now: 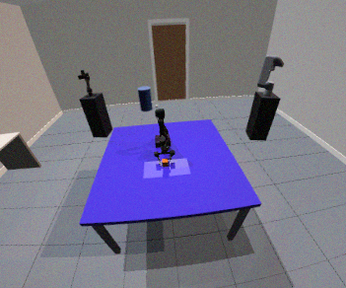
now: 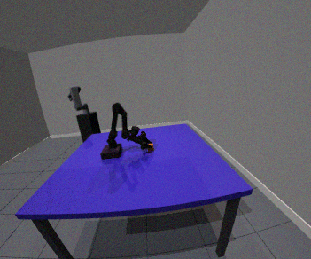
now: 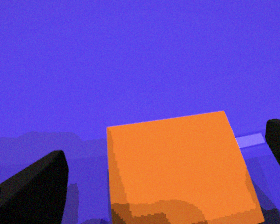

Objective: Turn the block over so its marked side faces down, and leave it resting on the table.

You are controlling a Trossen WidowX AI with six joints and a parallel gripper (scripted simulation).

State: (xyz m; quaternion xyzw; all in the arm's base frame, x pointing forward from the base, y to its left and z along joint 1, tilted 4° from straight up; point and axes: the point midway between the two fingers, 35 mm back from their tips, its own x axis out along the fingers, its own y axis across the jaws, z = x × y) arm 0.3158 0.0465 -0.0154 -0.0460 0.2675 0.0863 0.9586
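Right now the orange block is 30 mm behind my gripper tip, 20 mm below it and 10 mm to the right of it.
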